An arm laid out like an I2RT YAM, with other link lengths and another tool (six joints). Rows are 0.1 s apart.
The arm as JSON. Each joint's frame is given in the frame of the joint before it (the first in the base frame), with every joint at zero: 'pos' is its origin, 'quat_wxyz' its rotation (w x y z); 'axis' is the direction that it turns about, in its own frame. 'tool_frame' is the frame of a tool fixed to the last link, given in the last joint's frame.
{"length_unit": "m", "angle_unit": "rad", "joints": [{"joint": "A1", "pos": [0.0, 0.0, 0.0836], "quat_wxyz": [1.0, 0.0, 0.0, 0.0], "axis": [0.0, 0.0, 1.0]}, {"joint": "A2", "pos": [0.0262, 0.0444, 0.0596], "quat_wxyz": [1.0, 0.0, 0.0, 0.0], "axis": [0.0, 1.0, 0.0]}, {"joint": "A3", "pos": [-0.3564, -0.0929, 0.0], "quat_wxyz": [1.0, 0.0, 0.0, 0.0], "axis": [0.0, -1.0, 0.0]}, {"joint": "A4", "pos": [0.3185, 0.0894, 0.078], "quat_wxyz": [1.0, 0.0, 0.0, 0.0], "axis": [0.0, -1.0, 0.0]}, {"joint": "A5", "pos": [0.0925, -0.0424, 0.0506], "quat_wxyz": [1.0, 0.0, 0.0, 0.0], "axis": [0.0, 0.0, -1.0]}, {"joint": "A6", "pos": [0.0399, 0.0, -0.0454], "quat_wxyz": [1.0, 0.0, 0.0, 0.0], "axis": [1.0, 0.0, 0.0]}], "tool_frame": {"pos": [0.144, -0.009, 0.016], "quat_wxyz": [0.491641, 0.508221, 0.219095, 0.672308]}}
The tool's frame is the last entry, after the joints.
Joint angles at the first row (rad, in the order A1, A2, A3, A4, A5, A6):
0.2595 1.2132 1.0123 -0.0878 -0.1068 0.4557
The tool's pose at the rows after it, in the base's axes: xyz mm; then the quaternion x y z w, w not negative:
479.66 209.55 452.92 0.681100 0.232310 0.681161 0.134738
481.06 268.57 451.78 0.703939 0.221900 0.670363 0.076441
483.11 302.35 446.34 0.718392 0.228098 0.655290 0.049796
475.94 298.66 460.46 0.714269 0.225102 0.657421 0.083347
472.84 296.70 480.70 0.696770 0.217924 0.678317 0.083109
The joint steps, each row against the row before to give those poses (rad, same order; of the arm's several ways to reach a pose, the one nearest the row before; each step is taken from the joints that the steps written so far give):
0.1397 0.0700 0.1072 -0.0048 -0.0260 0.1288
0.1077 0.0808 0.0675 0.0070 0.0243 0.1273
0.0511 0.0598 0.0573 -0.0255 0.0016 0.0511
0.0295 -0.0176 0.0311 -0.0537 0.0868 -0.0259
0.0014 -0.0178 0.0024 0.0333 0.0043 -0.0158

